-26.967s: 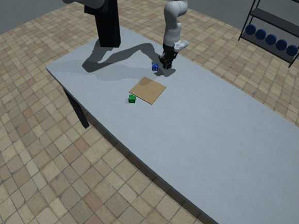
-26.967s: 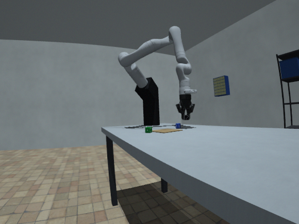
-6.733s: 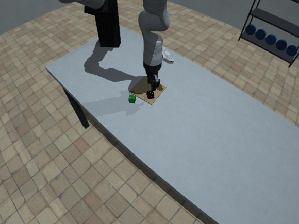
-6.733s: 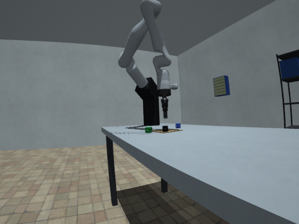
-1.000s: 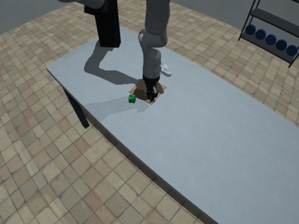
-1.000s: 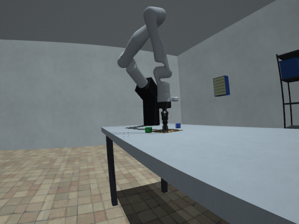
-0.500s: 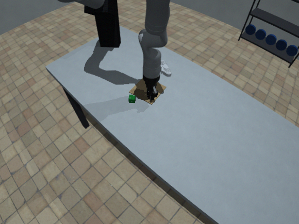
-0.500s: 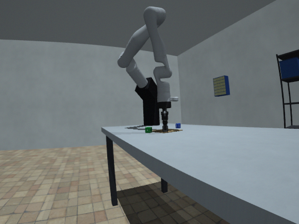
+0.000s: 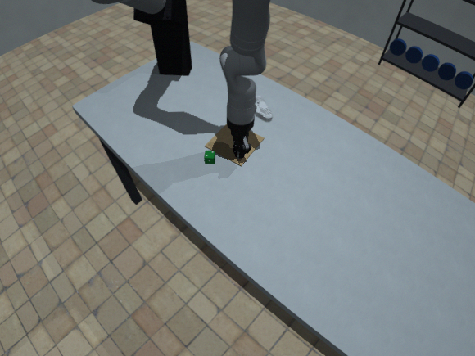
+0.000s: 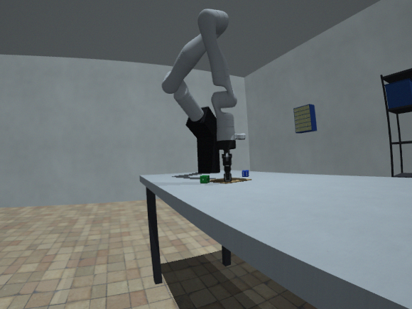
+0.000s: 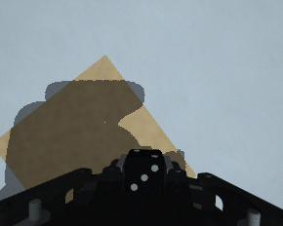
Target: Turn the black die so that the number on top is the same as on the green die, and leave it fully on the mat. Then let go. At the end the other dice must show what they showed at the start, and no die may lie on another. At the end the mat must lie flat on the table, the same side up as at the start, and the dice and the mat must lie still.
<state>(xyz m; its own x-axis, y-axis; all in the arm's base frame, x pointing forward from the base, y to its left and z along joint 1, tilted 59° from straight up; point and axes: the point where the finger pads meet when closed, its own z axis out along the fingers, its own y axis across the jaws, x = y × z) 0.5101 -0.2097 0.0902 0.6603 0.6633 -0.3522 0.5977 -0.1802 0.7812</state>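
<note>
My hand is 40 mm to the right of the tan mat, 30 mm past it and 20 mm above it. The rest, counted from my hand: blue die: 200 mm to the left, 60 mm behind, 10 mm below; then green die: 70 mm behind, 60 mm to the right, 10 mm below; then black die: right at my hand.
</note>
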